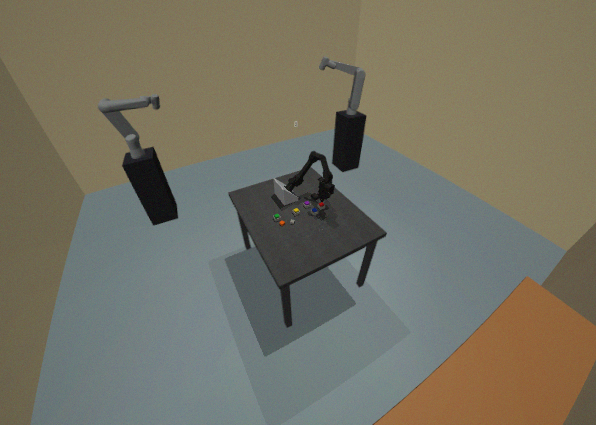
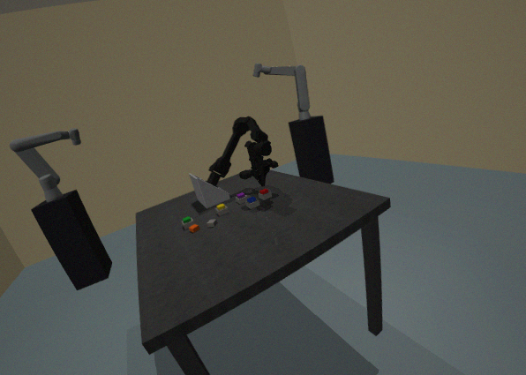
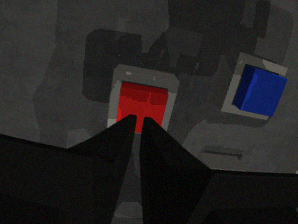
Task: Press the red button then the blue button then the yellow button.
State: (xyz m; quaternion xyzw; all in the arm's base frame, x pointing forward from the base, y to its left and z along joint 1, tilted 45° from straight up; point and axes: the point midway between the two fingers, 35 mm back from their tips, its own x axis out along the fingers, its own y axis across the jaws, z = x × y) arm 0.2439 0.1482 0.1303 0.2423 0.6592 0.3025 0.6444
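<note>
Right now my gripper tip is 3 cm above the red button. Round my gripper tip: purple button: 7 cm behind, 10 cm to the right, 3 cm below; then yellow button: 3 cm behind, 22 cm to the right, 3 cm below; then blue button: 3 cm ahead, 9 cm to the right, 3 cm below.
</note>
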